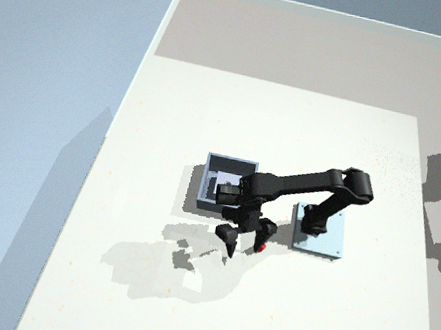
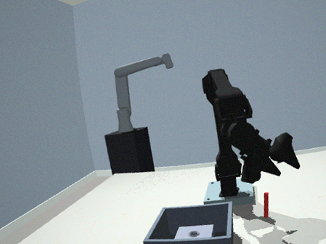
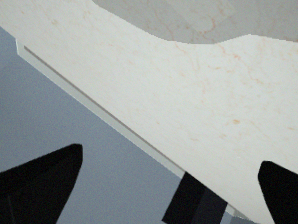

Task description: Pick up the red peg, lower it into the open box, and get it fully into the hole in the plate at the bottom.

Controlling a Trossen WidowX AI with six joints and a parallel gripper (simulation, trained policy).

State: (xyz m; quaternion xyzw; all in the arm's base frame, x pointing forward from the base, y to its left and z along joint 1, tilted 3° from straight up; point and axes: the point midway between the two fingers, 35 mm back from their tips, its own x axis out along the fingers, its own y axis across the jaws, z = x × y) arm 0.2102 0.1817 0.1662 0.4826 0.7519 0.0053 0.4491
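Right now the red peg is 120 mm below my gripper tip, 70 mm to the right of it and 70 mm behind it. Round my gripper tip: light grey plate 240 mm to the right, 120 mm below, 120 mm ahead; grey box 240 mm to the right, 140 mm below, 120 mm ahead.
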